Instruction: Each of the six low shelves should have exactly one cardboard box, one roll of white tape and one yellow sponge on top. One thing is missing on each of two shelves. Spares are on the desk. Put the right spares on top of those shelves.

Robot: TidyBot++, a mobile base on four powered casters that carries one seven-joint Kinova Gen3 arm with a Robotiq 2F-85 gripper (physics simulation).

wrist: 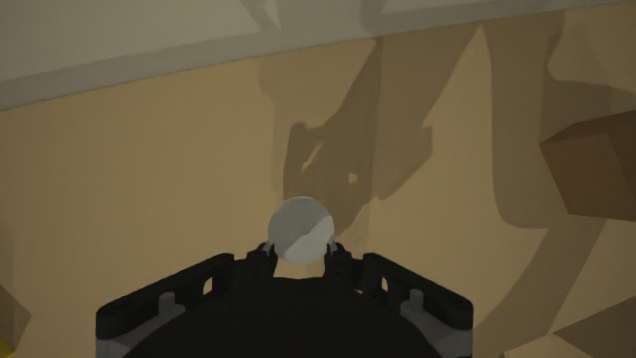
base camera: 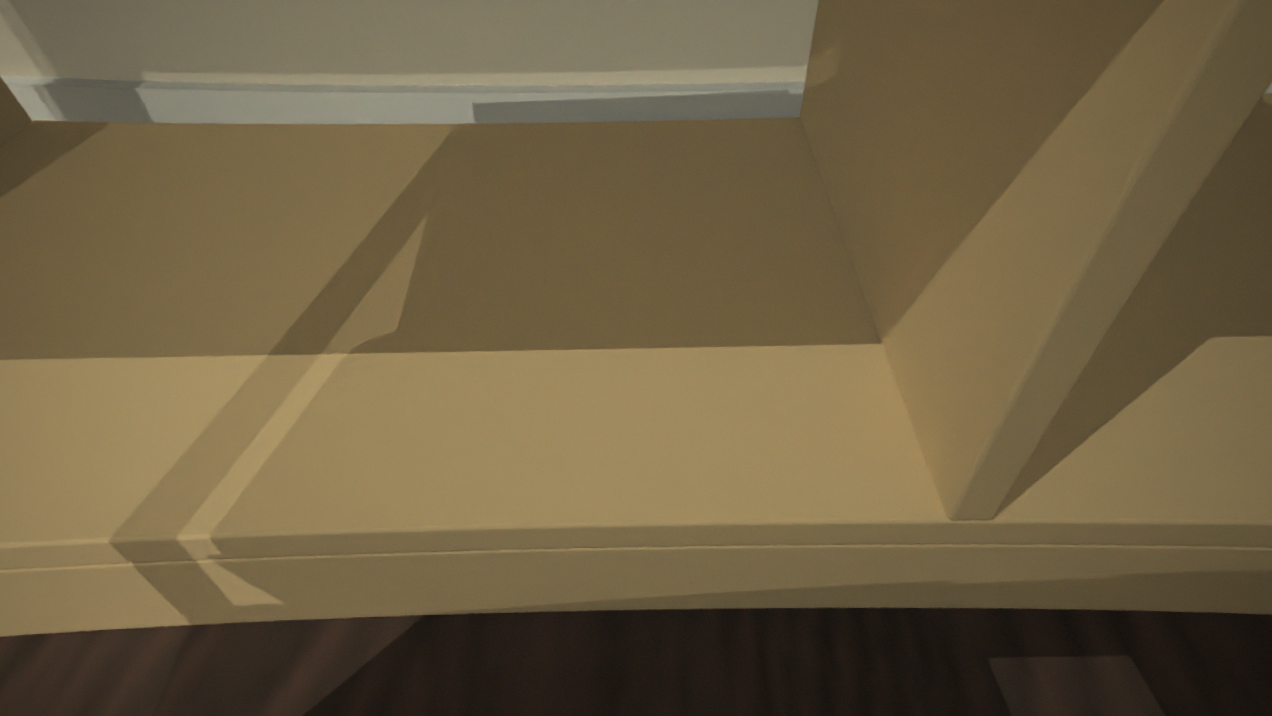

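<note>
My gripper point(wrist: 301, 247) is shut on a roll of white tape point(wrist: 301, 230), seen as a pale round disc between the fingertips in the wrist view. The roll is above the tan top of a low shelf point(wrist: 150, 175), and the gripper's shadow falls on the top just beyond it. How high the roll is above the top is hard to tell. A brown cardboard box point(wrist: 587, 175) stands on the shelf top at the right edge of the view. A small part of a yellow sponge point(wrist: 5, 350) shows at the bottom left corner.
A pale wall point(wrist: 125, 30) runs behind the shelf top. Part of another tan piece of furniture point(wrist: 595, 327) shows at the bottom right. In the base camera view, a shelf unit's lower board point(base camera: 578, 435) and upright divider point(base camera: 1068, 293) are close in front, above dark wooden floor point(base camera: 712, 667).
</note>
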